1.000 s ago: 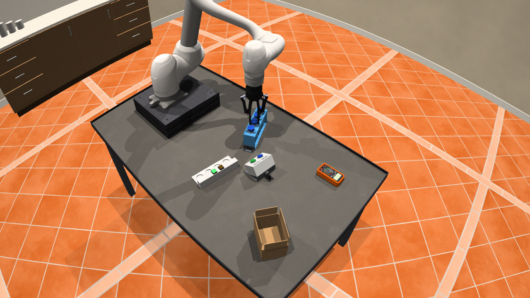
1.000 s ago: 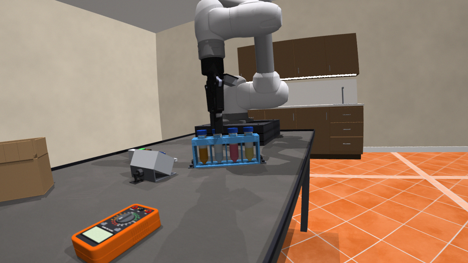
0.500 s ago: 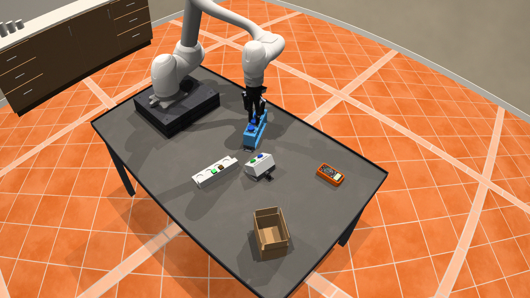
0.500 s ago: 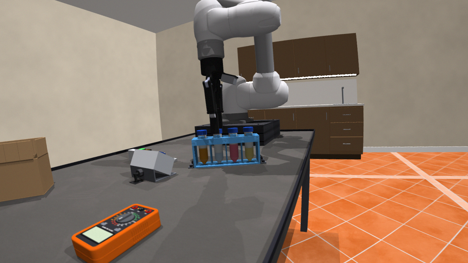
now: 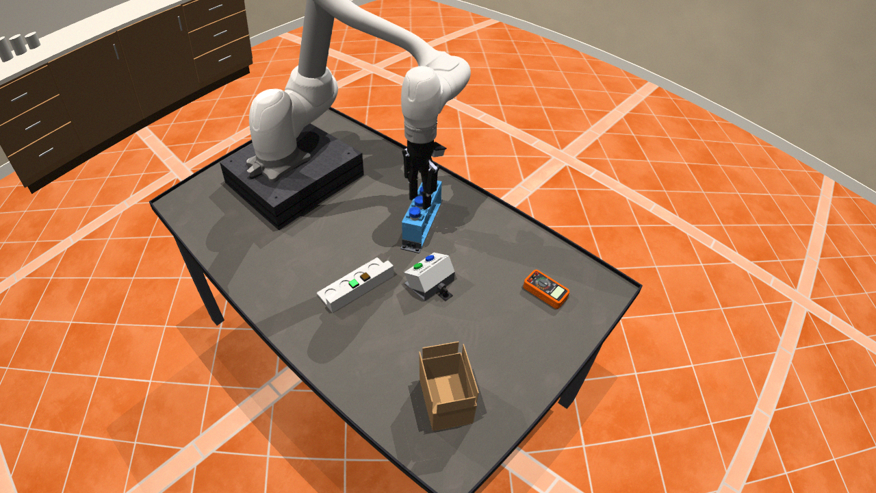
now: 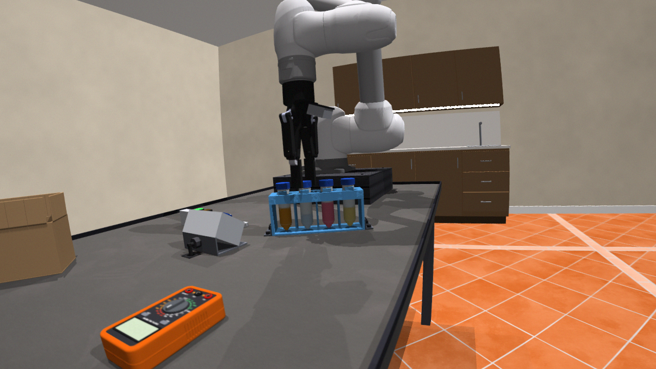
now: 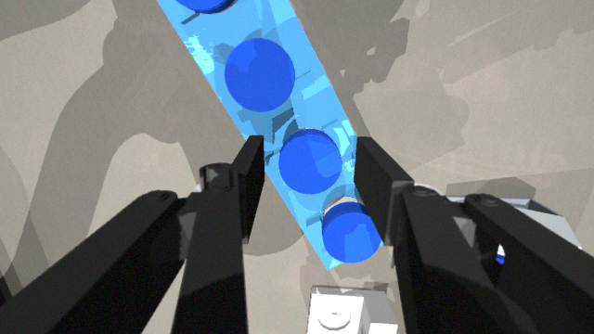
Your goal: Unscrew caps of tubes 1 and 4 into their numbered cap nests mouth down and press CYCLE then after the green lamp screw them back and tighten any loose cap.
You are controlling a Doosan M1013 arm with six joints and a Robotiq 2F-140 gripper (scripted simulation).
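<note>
My hand is 17 cm to the left of the green key, 14 cm short of it and 7 cm above it. Round my hand: grey key housing: 16 cm ahead, 15 cm to the right, 9 cm below; then blue key: 15 cm ahead, 12 cm to the right, 7 cm below.
</note>
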